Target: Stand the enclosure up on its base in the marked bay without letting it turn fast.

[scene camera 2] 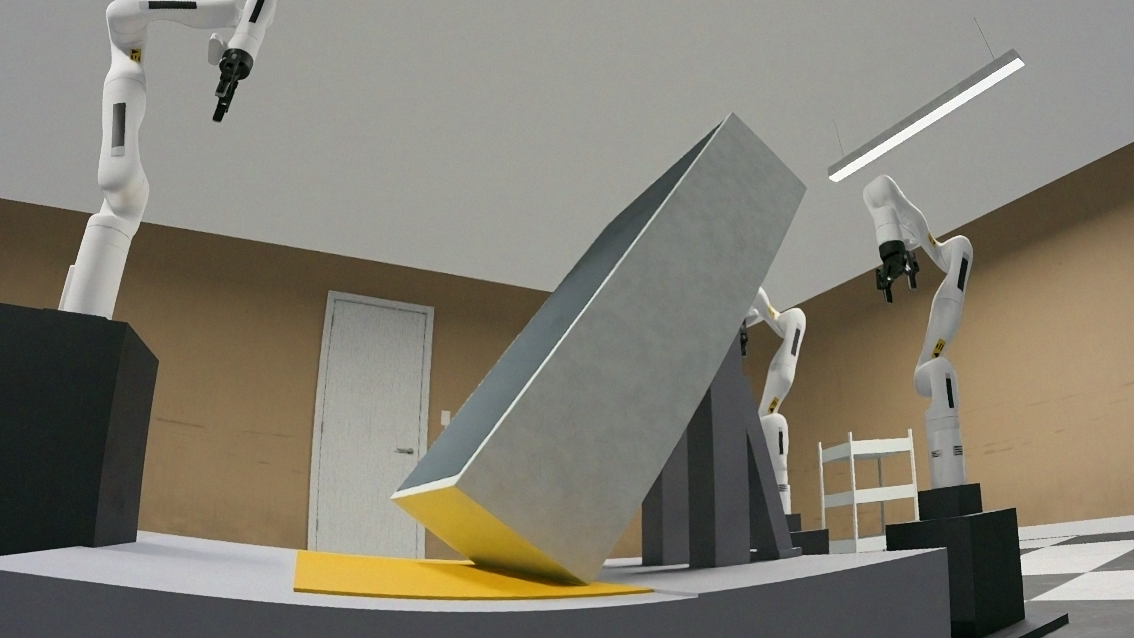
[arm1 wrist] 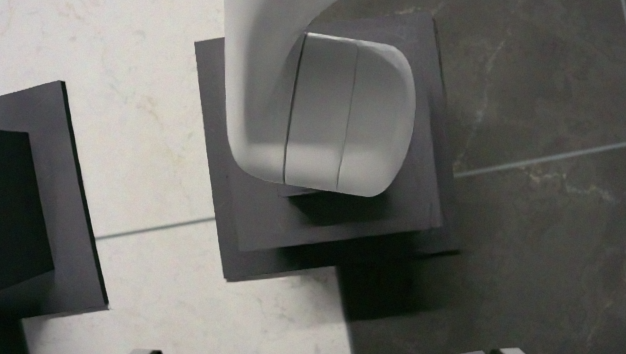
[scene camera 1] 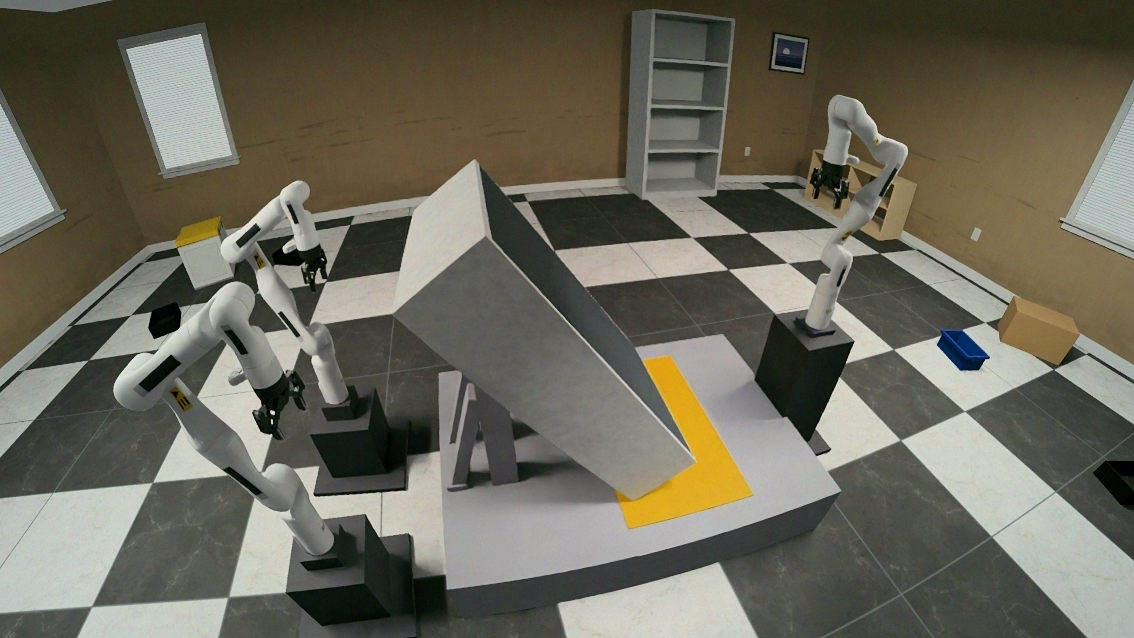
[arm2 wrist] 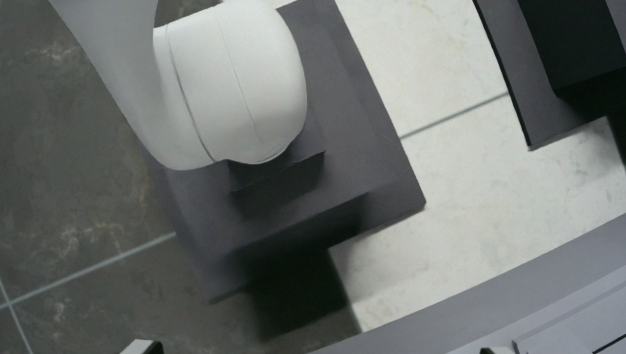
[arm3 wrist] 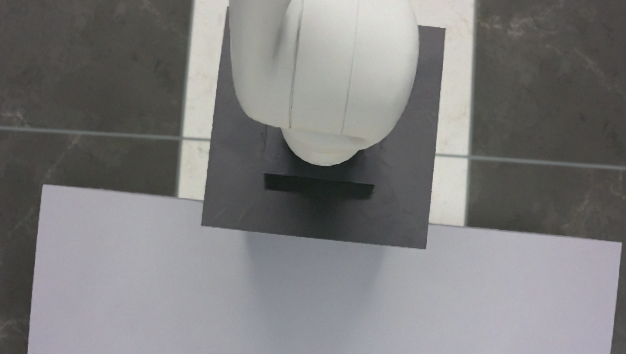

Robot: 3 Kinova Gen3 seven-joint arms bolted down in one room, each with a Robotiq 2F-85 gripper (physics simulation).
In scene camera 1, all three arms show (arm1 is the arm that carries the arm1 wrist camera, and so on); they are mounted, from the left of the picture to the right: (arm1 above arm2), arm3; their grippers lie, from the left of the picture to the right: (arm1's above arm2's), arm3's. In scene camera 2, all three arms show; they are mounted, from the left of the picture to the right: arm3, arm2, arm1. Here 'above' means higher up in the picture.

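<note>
The large grey open-sided enclosure [scene camera 1: 539, 357] [scene camera 2: 634, 380] is tilted. A lower edge of its yellow base [scene camera 2: 467, 519] is on the yellow marked bay [scene camera 1: 709, 456] [scene camera 2: 356, 575], and its upper end leans over the grey support stand [scene camera 1: 498, 440] [scene camera 2: 709, 476]. Arm1's gripper [scene camera 1: 317, 280] [scene camera 2: 900, 292] is open, apart from the enclosure, behind the stand side. Arm2's gripper [scene camera 1: 288, 418] is open and apart too, partly hidden in scene camera 2. Arm3's gripper [scene camera 1: 827, 199] [scene camera 2: 217, 118] is open, high on the bay side. The enclosure does not show in the wrist views.
The pale platform [arm2 wrist: 500, 285] [arm3 wrist: 150, 275] [scene camera 1: 523, 547] carries the stand and bay. Dark pedestals [scene camera 1: 352, 436] [scene camera 1: 340, 575] [scene camera 1: 800, 380] hold the arms around it. A blue bin [scene camera 1: 962, 349] and cardboard box [scene camera 1: 1037, 329] lie at the right. A shelf unit [scene camera 1: 639, 103] stands at the back wall.
</note>
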